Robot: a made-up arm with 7 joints. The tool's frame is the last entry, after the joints.
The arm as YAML. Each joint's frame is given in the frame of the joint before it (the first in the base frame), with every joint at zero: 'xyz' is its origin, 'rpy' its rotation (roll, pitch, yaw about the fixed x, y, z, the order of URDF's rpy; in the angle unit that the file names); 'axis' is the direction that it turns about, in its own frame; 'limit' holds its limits. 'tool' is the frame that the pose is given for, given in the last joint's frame.
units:
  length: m
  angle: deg
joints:
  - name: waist
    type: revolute
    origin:
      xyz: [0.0, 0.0, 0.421]
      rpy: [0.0, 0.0, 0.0]
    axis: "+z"
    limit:
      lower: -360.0
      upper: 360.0
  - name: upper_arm
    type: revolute
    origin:
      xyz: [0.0, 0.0, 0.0]
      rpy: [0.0, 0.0, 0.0]
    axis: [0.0, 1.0, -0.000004]
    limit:
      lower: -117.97
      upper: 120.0
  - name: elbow
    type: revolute
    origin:
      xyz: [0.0, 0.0, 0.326]
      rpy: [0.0, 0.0, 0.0]
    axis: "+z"
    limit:
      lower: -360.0
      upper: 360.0
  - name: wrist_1
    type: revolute
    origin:
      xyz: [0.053, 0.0, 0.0]
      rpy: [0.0, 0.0, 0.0]
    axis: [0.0, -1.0, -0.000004]
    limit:
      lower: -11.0
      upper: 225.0
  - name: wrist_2
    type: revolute
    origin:
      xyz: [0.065, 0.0, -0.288]
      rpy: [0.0, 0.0, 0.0]
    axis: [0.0, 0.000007, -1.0]
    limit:
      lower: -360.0
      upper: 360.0
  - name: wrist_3
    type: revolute
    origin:
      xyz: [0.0, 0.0, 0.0]
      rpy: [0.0, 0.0, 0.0]
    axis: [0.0, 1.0, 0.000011]
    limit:
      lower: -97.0
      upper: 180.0
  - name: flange
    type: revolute
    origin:
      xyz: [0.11, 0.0, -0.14]
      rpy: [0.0, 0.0, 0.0]
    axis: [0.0, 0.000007, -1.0]
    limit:
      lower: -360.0
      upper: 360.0
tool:
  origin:
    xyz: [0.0, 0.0, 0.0]
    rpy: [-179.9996, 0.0, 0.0]
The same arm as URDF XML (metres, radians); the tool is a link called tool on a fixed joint. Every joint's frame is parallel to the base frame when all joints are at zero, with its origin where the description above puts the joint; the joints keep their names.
<robot name="arm">
  <link name="base_link"/>
  <link name="link1"/>
  <link name="link2"/>
  <link name="link3"/>
  <link name="link4"/>
  <link name="link5"/>
  <link name="link6"/>
  <link name="link7"/>
  <link name="tool"/>
  <joint name="waist" type="revolute">
    <parent link="base_link"/>
    <child link="link1"/>
    <origin xyz="0 0 0.421" rpy="0 0 0"/>
    <axis xyz="0 0 1"/>
    <limit lower="-6.2832" upper="6.2832"/>
  </joint>
  <joint name="upper_arm" type="revolute">
    <parent link="link1"/>
    <child link="link2"/>
    <origin xyz="0 0 0" rpy="0 0 0"/>
    <axis xyz="0 1 0"/>
    <limit lower="-2.059" upper="2.0944"/>
  </joint>
  <joint name="elbow" type="revolute">
    <parent link="link2"/>
    <child link="link3"/>
    <origin xyz="0 0 0.326" rpy="0 0 0"/>
    <axis xyz="0 0 1"/>
    <limit lower="-6.2832" upper="6.2832"/>
  </joint>
  <joint name="wrist_1" type="revolute">
    <parent link="link3"/>
    <child link="link4"/>
    <origin xyz="0.053 0 0" rpy="0 0 0"/>
    <axis xyz="0 -1 0"/>
    <limit lower="-0.192" upper="3.927"/>
  </joint>
  <joint name="wrist_2" type="revolute">
    <parent link="link4"/>
    <child link="link5"/>
    <origin xyz="0.065 0 -0.288" rpy="0 0 0"/>
    <axis xyz="0 0 -1"/>
    <limit lower="-6.2832" upper="6.2832"/>
  </joint>
  <joint name="wrist_3" type="revolute">
    <parent link="link5"/>
    <child link="link6"/>
    <origin xyz="0 0 0" rpy="0 0 0"/>
    <axis xyz="0 1 0"/>
    <limit lower="-1.693" upper="3.1416"/>
  </joint>
  <joint name="flange" type="revolute">
    <parent link="link6"/>
    <child link="link7"/>
    <origin xyz="0.11 0 -0.14" rpy="0 0 0"/>
    <axis xyz="0 0 -1"/>
    <limit lower="-6.2832" upper="6.2832"/>
  </joint>
  <joint name="tool_joint" type="fixed">
    <parent link="link7"/>
    <child link="tool"/>
    <origin xyz="0 0 0" rpy="-3.1416 0 0"/>
  </joint>
</robot>

